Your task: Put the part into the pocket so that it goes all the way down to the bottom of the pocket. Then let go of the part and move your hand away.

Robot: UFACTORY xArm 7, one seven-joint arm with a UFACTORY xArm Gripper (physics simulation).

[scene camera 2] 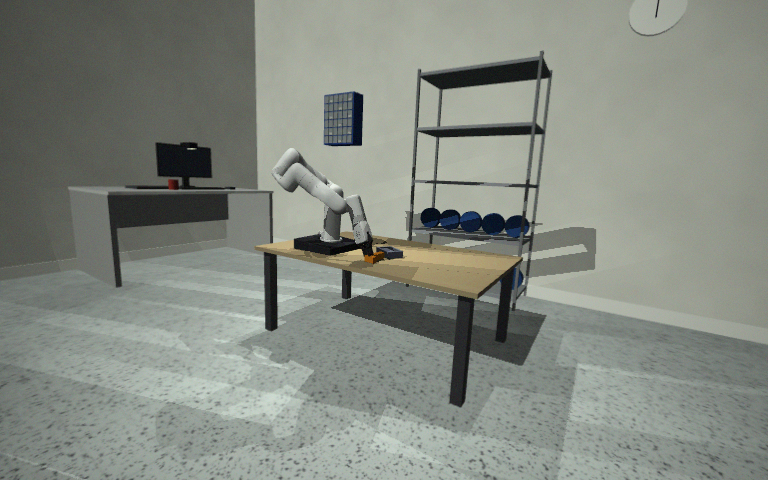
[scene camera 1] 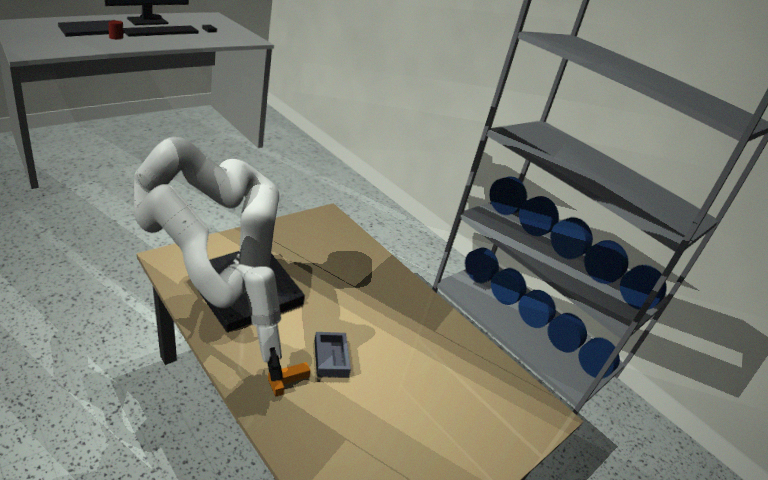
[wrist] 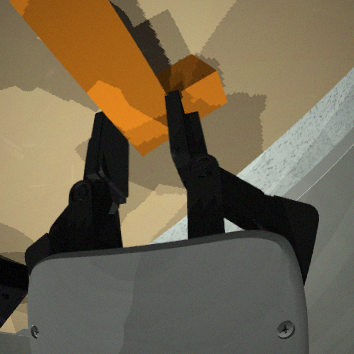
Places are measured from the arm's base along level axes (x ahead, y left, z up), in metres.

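Where they show: gripper, between the fingertips: (scene camera 2: pixel 369 256) (scene camera 1: pixel 276 375) (wrist: pixel 144 118); arm's base, origin of its link: (scene camera 2: pixel 331 239).
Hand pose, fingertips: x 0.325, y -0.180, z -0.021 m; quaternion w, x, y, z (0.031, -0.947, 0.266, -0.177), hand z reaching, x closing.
Note:
Each offset is from my fingertips to the top centre of the thing. Level surfaces: height alone.
The orange L-shaped part {dx +0.029, dy +0.029, dz +0.011 m} (scene camera 1: pixel 296 373) (scene camera 2: pixel 372 258) (wrist: pixel 80 47) is low at the table, to the left of the grey block with the pocket {dx +0.036, dy +0.179, dz +0.011 m} (scene camera 1: pixel 333 373) (scene camera 2: pixel 392 255). Its long arm points toward the block in scene camera 1, and it is outside the pocket. The pocket is open at the top, with a stepped recess inside. My gripper (scene camera 1: pixel 275 377) (scene camera 2: pixel 368 254) (wrist: pixel 144 118) is shut on the part, one black finger on each side near its corner. Whether the part's underside touches the table is hard to tell. The block does not show in the wrist view.
The wooden table {dz -0.025 m} (scene camera 1: pixel 453 407) (scene camera 2: pixel 453 271) carries the arm's black base plate (scene camera 1: pixel 291 288) (scene camera 2: pixel 308 244) behind the gripper. A shelf rack (scene camera 1: pixel 475 164) (scene camera 2: pixel 415 147) with blue round objects stands beyond the table. A desk (scene camera 1: pixel 237 42) (scene camera 2: pixel 243 195) stands farther back.

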